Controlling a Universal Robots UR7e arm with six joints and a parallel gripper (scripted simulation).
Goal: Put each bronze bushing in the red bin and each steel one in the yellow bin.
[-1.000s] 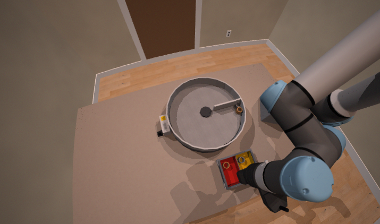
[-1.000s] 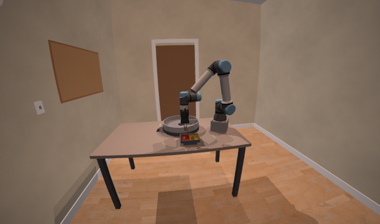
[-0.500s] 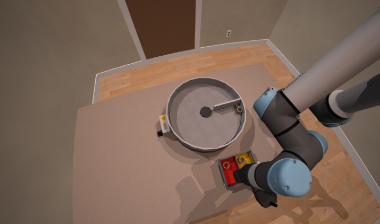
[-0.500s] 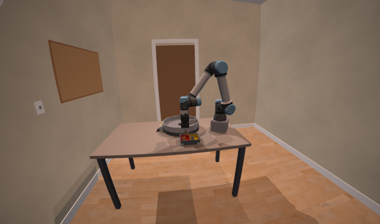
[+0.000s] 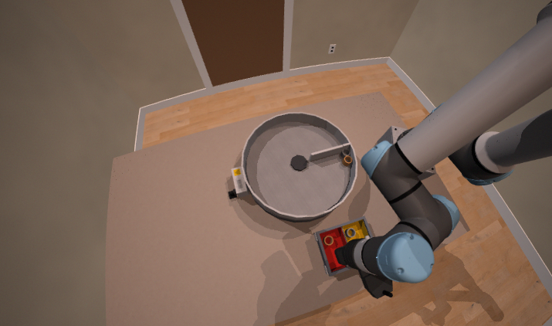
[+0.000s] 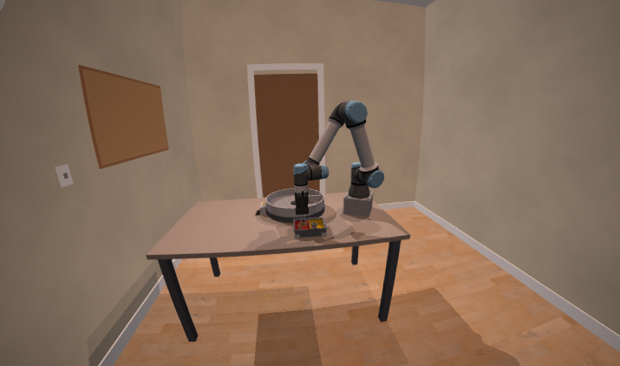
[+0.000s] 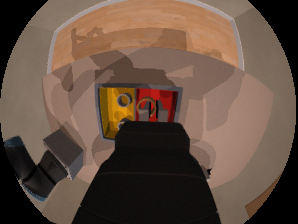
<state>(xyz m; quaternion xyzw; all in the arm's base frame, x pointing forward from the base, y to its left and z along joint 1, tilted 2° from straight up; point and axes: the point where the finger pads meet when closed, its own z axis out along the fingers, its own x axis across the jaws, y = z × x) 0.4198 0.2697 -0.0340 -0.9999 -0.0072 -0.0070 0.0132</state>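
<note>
The red bin is 40 mm behind my hand, 40 mm to the right of it and 50 mm below it. Round my hand: turntable 30 mm ahead, 370 mm to the right, 30 mm below.
</note>
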